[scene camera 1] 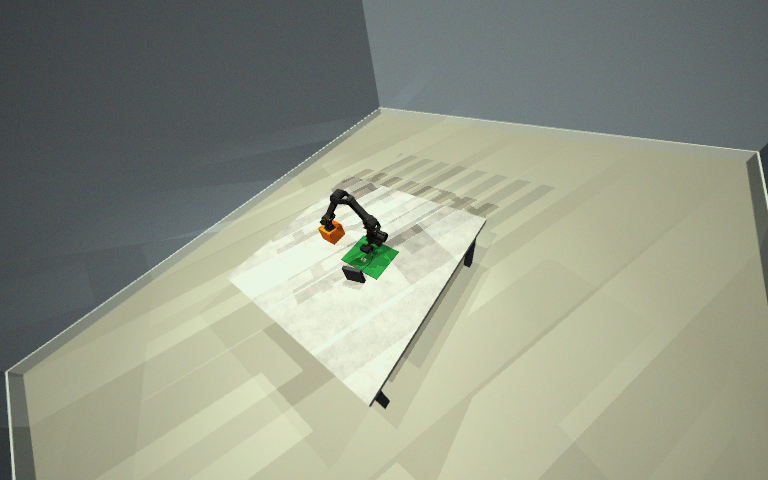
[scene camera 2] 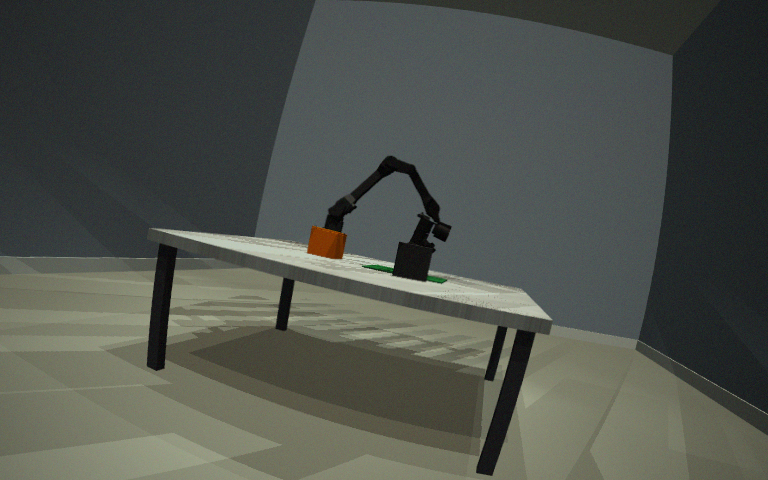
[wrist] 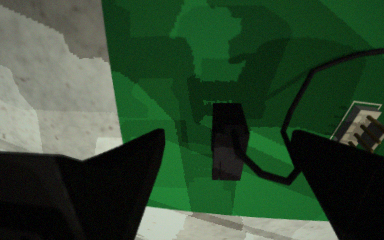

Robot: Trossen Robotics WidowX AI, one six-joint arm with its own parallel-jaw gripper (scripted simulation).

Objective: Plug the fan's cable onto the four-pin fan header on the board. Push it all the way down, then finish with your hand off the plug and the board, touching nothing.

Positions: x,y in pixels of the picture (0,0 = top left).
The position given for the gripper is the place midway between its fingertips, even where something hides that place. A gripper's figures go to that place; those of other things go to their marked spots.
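With the gripper (wrist: pixel 227 136) at 0.11 m from the lens, a black plug (wrist: pixel 226 116) is likewise 0.11 m from the lens, and so is a green board (wrist: pixel 167 70), at 0.11 m from the lens.
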